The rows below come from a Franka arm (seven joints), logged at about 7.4 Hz.
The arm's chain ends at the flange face. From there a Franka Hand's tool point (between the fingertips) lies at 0.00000 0.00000 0.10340 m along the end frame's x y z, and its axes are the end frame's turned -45 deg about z.
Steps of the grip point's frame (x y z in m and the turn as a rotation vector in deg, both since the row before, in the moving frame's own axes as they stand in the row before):
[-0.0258 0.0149 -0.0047 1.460 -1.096 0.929]
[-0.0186 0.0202 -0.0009 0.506 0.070 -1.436]
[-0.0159 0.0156 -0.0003 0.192 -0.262 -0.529]
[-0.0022 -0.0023 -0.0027 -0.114 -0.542 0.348]
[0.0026 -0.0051 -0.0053 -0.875 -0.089 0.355]
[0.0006 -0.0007 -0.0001 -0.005 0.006 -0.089]
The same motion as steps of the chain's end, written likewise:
[-0.0045 0.0293 -0.0046 0.257 -1.807 0.929]
[0.0017 0.0282 -0.0009 0.407 -0.308 -1.436]
[0.0004 0.0222 -0.0003 -0.049 -0.321 -0.529]
[-0.0026 -0.0009 -0.0027 -0.464 -0.303 0.348]
[-0.0028 -0.0067 -0.0053 -0.682 0.556 0.355]
[-0.0001 -0.0009 -0.0001 0.001 0.008 -0.089]

